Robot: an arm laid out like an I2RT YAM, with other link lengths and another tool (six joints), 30 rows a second.
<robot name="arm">
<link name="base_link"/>
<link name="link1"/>
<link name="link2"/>
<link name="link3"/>
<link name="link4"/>
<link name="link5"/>
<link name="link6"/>
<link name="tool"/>
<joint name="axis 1" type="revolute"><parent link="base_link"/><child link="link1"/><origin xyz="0 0 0.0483"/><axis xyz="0 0 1"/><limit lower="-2.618" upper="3.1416"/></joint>
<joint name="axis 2" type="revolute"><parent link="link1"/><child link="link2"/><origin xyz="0.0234 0.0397 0.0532" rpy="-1.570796 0 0"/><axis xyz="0 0 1"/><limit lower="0" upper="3.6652"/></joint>
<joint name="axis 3" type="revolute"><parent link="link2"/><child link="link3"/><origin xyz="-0.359 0 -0.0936" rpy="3.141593 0 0"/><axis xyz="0 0 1"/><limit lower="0" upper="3.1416"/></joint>
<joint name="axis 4" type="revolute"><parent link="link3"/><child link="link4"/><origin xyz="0.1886 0.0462 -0.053"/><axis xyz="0 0 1"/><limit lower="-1.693" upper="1.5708"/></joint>
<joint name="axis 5" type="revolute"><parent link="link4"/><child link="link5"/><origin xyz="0.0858 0.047 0.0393" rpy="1.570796 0 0"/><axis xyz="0 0 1"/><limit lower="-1.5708" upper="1.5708"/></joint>
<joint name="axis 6" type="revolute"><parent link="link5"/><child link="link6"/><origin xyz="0.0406 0 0.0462" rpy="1.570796 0 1.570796"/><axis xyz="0 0 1"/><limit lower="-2.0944" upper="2.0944"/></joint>
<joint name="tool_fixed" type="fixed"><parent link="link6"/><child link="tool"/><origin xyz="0.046 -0.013 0.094" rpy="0 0.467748 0.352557"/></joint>
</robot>
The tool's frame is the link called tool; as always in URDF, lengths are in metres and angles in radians.
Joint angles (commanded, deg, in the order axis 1, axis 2, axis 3, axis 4, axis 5, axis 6), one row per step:
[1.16 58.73 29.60 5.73 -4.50 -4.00]
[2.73 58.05 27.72 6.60 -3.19 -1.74]
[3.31 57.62 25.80 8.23 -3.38 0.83]
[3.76 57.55 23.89 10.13 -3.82 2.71]
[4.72 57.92 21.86 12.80 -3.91 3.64]
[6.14 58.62 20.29 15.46 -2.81 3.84]
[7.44 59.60 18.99 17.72 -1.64 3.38]
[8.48 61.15 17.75 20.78 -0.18 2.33]
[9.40 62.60 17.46 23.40 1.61 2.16]
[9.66 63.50 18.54 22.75 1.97 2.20]
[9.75 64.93 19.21 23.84 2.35 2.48]
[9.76 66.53 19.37 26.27 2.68 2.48]
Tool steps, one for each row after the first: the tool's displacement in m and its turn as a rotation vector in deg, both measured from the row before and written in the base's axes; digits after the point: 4 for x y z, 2 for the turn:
[-0.0046 0.0025 -0.0087 1.53 0.53 -0.53]
[-0.0036 0.0020 -0.0077 2.42 0.14 -0.28]
[-0.0022 0.0023 -0.0074 1.89 0.17 0.10]
[0.0002 0.0038 -0.0061 0.90 -0.14 0.67]
[0.0021 0.0031 -0.0032 -0.21 -0.40 0.33]
[0.0028 0.0027 -0.0032 -0.87 -0.10 0.40]
[0.0050 0.0015 -0.0013 -1.48 -0.50 0.10]
[0.0062 0.0005 0.0031 -0.69 -1.00 -0.67]
[0.0048 0.0010 0.0015 -0.17 0.45 -0.09]
[0.0069 0.0006 0.0028 0.17 -0.32 -0.37]
[0.0074 0.0005 0.0037 0.05 -1.00 -0.30]

